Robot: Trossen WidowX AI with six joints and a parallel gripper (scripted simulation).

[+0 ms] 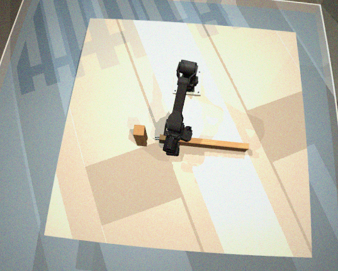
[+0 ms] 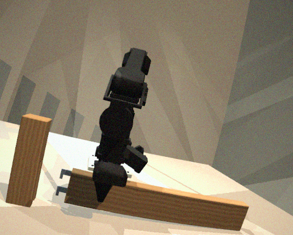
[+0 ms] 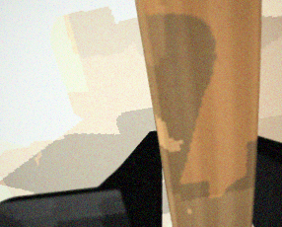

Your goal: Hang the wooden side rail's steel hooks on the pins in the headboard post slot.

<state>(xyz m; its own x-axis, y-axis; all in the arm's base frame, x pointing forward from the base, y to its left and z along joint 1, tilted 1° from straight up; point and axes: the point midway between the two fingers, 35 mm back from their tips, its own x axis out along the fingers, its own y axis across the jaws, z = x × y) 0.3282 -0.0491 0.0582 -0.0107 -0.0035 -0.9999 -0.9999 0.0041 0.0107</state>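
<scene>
The headboard post lies 16 cm to the right of my gripper tip, 5 cm above it and 1 cm ahead of it.
</scene>
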